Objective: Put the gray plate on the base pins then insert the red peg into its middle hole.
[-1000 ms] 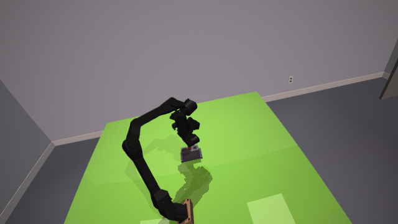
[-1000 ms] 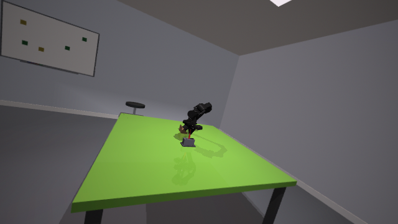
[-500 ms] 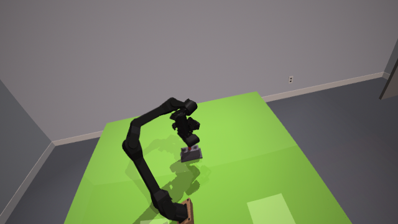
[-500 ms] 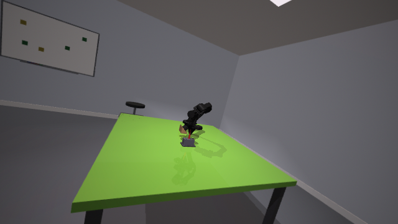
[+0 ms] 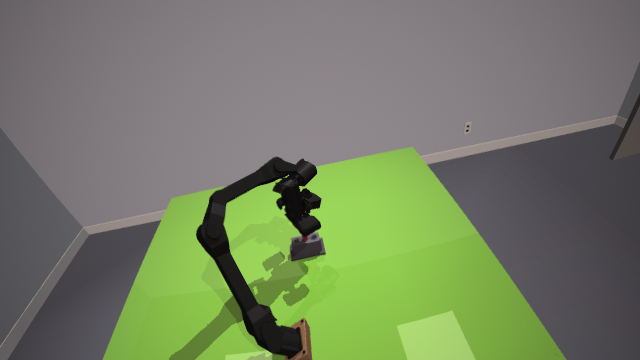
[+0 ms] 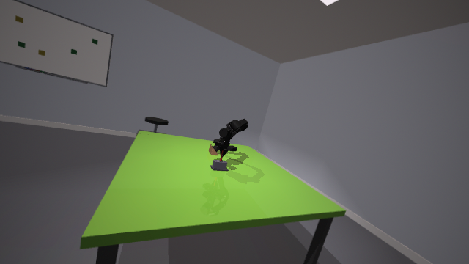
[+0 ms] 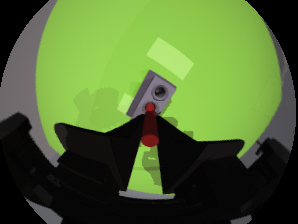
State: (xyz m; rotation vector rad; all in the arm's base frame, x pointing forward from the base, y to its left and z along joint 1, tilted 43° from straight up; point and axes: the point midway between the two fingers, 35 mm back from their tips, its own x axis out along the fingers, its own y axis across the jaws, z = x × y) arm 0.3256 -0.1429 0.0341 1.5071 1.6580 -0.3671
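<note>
The red peg is right at my gripper tip. The rest, counted from my gripper tip: gray plate: 50 mm below; then base: 90 mm below.
</note>
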